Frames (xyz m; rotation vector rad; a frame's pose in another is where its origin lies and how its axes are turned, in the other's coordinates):
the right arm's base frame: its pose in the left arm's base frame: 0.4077 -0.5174 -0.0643 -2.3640 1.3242 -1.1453
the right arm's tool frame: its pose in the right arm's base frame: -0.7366 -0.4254 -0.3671 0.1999 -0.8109 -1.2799
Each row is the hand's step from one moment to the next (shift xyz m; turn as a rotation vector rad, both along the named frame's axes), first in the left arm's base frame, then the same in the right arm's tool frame.
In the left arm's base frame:
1: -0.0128 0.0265 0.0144 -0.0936 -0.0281 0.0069
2: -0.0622 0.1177 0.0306 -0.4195 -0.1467 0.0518
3: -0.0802 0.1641 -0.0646 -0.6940 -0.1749 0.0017
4: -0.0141 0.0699 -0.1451 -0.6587 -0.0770 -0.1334
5: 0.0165 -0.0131 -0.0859 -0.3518 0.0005 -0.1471
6: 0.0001 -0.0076 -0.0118 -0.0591 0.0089 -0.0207
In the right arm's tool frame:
1: 0.0019 -0.0310 -0.0103 -0.0936 -0.0155 -0.0243
2: -0.0030 -0.1358 -0.0142 -0.4237 -0.0534 -0.1333
3: -0.0197 -0.1729 0.0852 -0.6909 -0.1383 -0.1255
4: -0.0139 -0.0501 0.1531 -0.6474 -0.1938 0.0298
5: -0.0076 0.0297 0.0830 -0.3444 -0.1311 0.0979
6: -0.0053 0.0084 0.0100 -0.0536 -0.0304 0.0143

